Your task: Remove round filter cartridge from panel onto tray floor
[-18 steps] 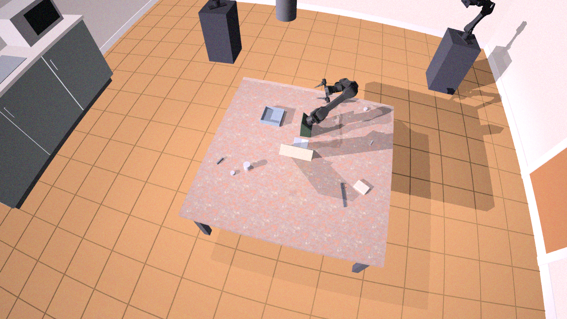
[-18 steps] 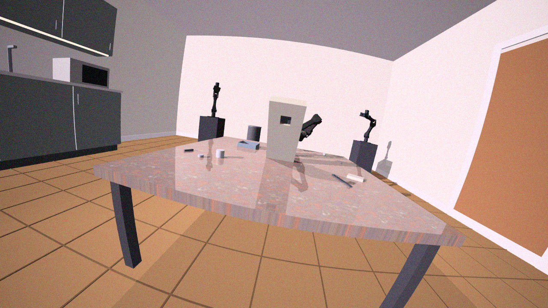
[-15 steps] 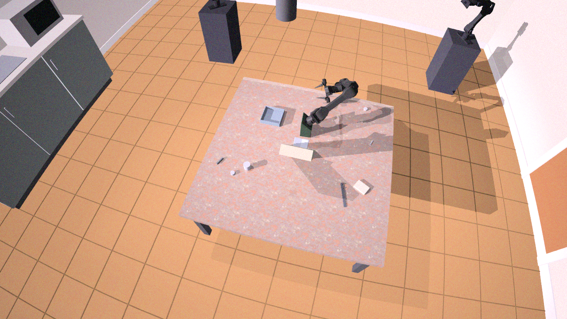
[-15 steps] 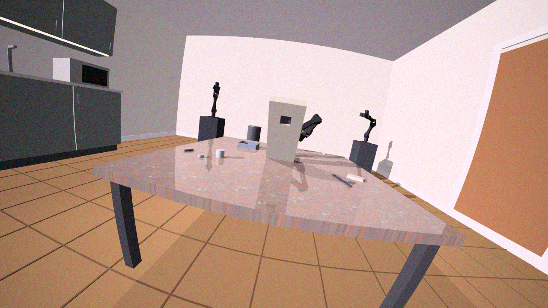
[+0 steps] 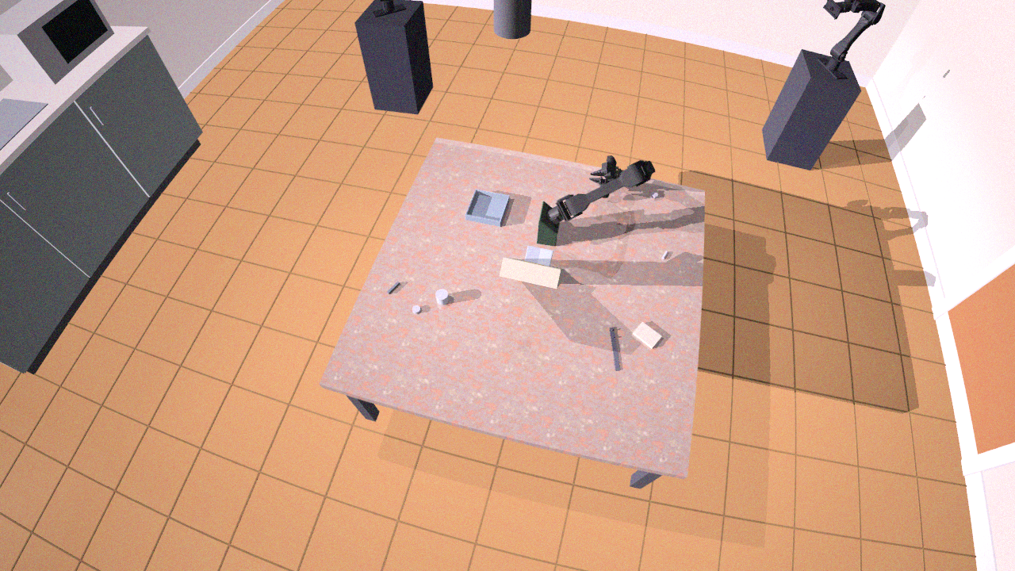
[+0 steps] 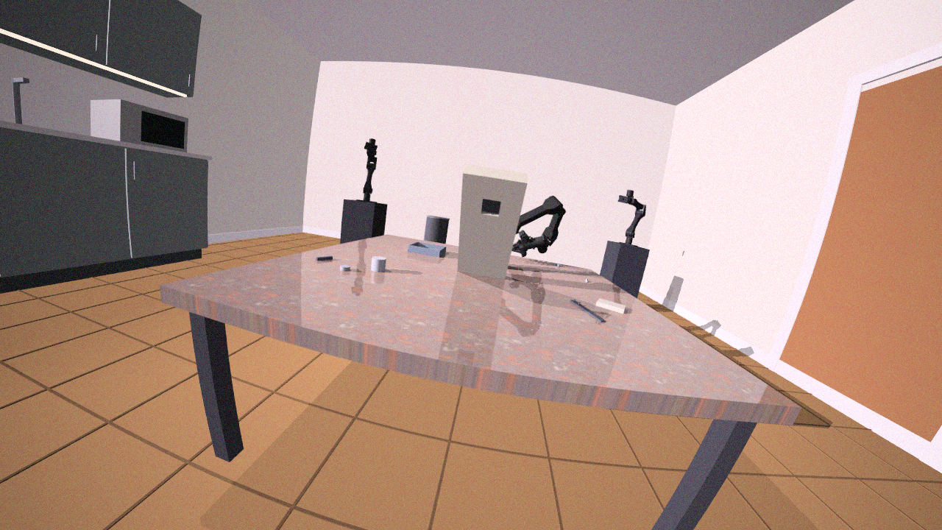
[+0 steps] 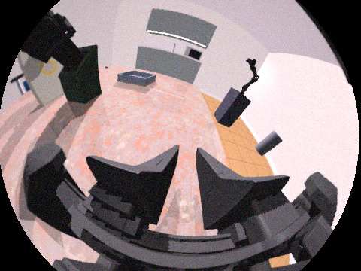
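Now: the white round filter cartridge 69 cm ahead of my gripper tip, 22 cm above it and 13 cm to the right of it. Round my gripper tip: beige block (70 cm ahead, 31 cm to the left, 4 cm below); then grey-blue tray (40 cm to the right, 25 cm ahead, 4 cm below).
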